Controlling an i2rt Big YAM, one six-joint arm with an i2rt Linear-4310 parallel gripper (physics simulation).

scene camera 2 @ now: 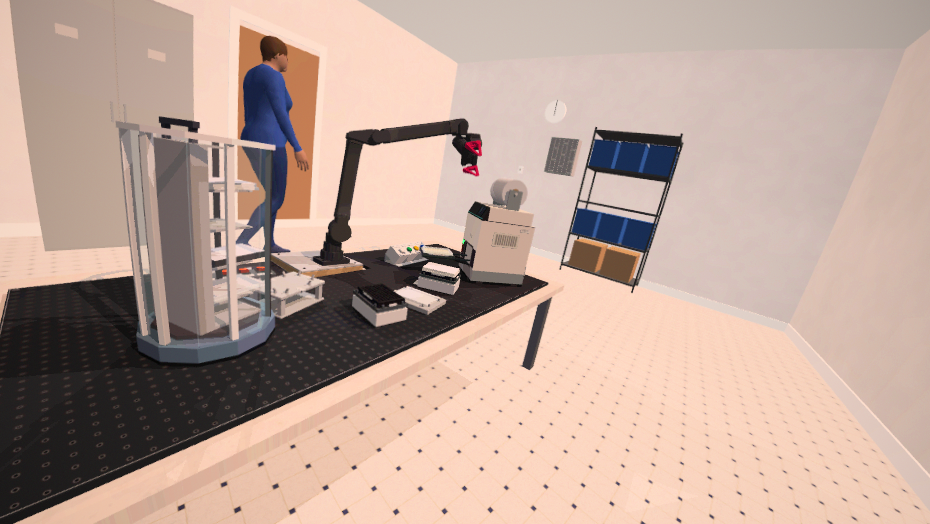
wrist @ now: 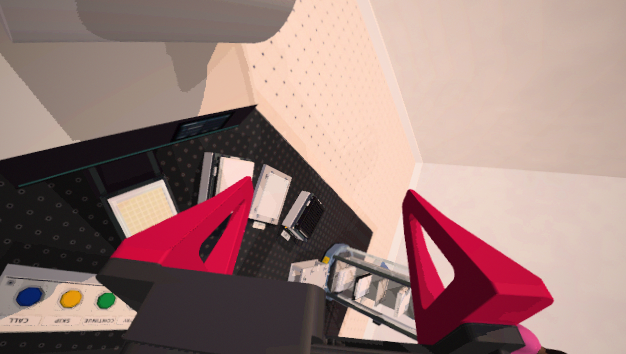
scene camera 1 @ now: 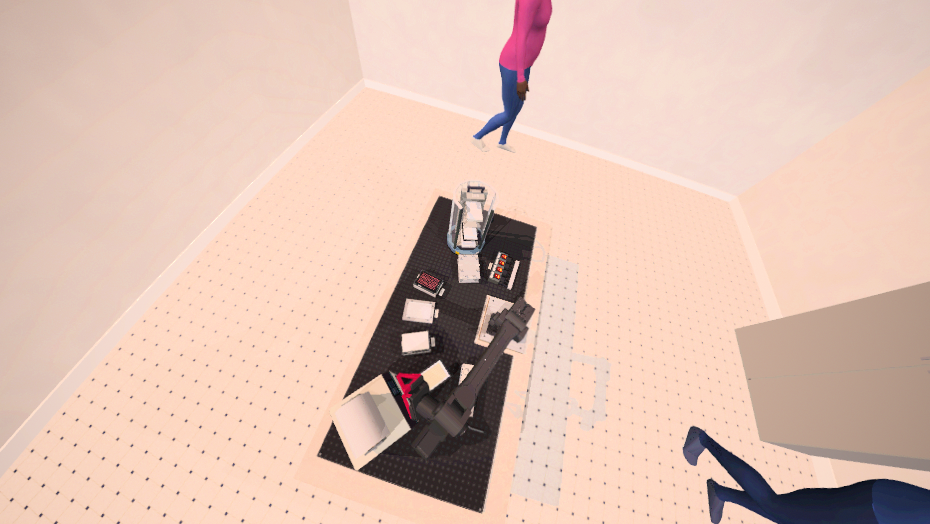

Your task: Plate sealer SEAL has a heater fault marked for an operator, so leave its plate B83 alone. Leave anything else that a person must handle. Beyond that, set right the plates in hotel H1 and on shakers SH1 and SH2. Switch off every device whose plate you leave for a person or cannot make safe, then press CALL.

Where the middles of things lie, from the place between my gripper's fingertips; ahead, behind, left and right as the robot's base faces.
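From the grey roll (scene camera 1: 360, 420), my hand is 80 mm short of it, 140 mm to the right of it and 80 mm above it. The plate hotel tower (scene camera 2: 198, 207) is 20 mm ahead of my hand, 920 mm to the right of it and 260 mm below it; going by their middles, that tower is the farthest from my hand of the things named here. There's a dark screen (wrist: 196, 127) that's 20 mm to the left of my hand, 40 mm ahead of it and 180 mm below it. And a cream plate (wrist: 136, 210) is slightly to the right of my hand, a bit behind it and a long way below it.
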